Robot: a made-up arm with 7 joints.
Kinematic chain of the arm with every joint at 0, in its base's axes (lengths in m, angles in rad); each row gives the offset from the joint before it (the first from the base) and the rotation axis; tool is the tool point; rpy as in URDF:
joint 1: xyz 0 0 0.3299 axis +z
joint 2: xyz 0 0 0 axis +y
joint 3: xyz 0 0 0.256 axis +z
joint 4: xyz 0.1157 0 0 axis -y
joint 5: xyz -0.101 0 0.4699 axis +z
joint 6: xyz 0 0 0 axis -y
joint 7: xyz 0.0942 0 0 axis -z
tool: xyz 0 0 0 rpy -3.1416 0 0
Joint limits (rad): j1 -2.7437..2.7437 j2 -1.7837..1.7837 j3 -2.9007..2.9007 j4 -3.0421..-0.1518 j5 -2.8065..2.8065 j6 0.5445..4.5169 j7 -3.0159..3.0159
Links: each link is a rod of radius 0.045 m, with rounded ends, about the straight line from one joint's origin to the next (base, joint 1, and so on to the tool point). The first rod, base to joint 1, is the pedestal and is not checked.
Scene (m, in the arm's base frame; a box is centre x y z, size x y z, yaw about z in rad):
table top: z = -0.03
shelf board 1: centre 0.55 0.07 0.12 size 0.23 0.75 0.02 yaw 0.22
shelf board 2: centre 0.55 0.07 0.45 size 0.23 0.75 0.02 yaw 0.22
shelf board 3: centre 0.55 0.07 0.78 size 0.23 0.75 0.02 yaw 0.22
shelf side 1: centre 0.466 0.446 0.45 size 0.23 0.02 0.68 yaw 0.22
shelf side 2: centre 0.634 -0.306 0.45 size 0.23 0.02 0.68 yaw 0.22
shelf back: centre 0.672 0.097 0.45 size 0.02 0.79 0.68 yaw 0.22
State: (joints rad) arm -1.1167 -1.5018 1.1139 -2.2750 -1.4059 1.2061 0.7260
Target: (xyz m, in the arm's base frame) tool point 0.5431 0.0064 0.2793
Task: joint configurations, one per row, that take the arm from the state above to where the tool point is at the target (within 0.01 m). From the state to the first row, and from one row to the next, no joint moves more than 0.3 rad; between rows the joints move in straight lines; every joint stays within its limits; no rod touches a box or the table.
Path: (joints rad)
1: -1.3580 -1.5317 1.0562 -2.4442 -1.2581 1.2884 0.6495
2: -1.5993 -1.5616 0.9985 -2.6135 -1.1103 1.3708 0.5730
3: -1.8407 -1.5915 0.9408 -2.7827 -0.9625 1.4531 0.4964
4: -1.8469 -1.4307 1.1919 -2.8476 -0.9866 1.3385 0.5274
5: -1.8531 -1.2698 1.4431 -2.9124 -1.0107 1.2238 0.5583
6: -1.8593 -1.1090 1.6942 -2.9773 -1.0348 1.1092 0.5892
7: -1.8655 -0.9481 1.9454 -3.0421 -1.0589 0.9945 0.6202
8: -1.5920 -1.1611 1.8041 -2.7726 -1.2262 1.1502 0.6731
9: -1.3185 -1.3740 1.6629 -2.5032 -1.3935 1.3058 0.7260

